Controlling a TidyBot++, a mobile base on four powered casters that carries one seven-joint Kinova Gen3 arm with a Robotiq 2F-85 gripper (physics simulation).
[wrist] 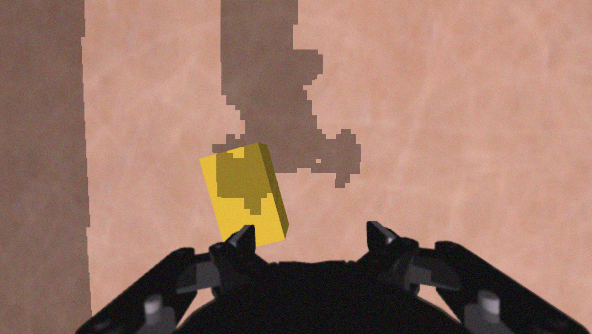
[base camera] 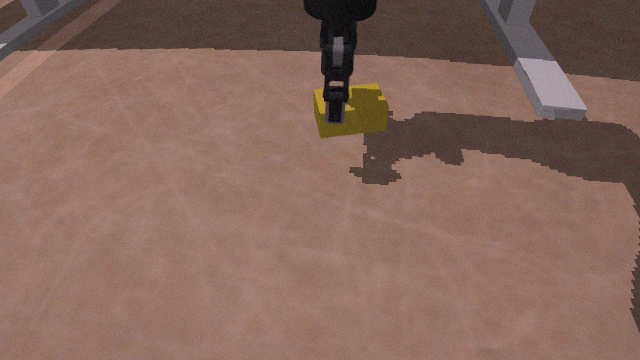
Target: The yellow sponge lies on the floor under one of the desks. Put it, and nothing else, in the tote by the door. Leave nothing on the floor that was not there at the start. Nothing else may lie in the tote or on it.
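Frame: origin at the arm's base, x ahead, y left, z up, level; metres.
Seen in the pictures: gripper, between the fingertips: (wrist: 310, 235) (base camera: 335, 98).
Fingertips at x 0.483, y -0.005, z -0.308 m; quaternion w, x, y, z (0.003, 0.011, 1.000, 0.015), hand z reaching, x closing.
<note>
Pixels of each thing's top centre, then the offset from my fingertips to it. "spot": a spot on its surface instead.
- yellow sponge, centre of its top: (wrist: 242, 199) (base camera: 350, 97) 0.066 m ahead, 0.022 m right, 0.043 m down
- desk leg's foot with a pale end, a spot on its surface: (base camera: 552, 87) spot: 0.143 m ahead, 0.380 m right, 0.063 m down
- grey desk leg foot, a spot on its surface: (base camera: 37, 22) spot: 0.482 m ahead, 0.793 m left, 0.064 m down
The yellow sponge (base camera: 367, 112) (wrist: 232, 215) lies flat on the floor, partly in the arm's shadow. In the wrist view it is turned a little, with its long side running from upper left to lower right, and its lower end is partly hidden behind the left fingertip. My gripper (base camera: 335, 112) (wrist: 310, 235) is open and empty, pointing down above the floor. In the base camera view it covers part of the sponge's left side. In the wrist view the sponge is left of the middle between the fingers. The tote does not show in either view.
A desk leg's foot with a pale end (base camera: 552, 87) stands at the upper right in the base camera view. Another grey desk leg foot (base camera: 37, 22) is at the upper left. The arm's shadow (base camera: 480, 135) (wrist: 265, 65) falls across the floor beside the sponge.
</note>
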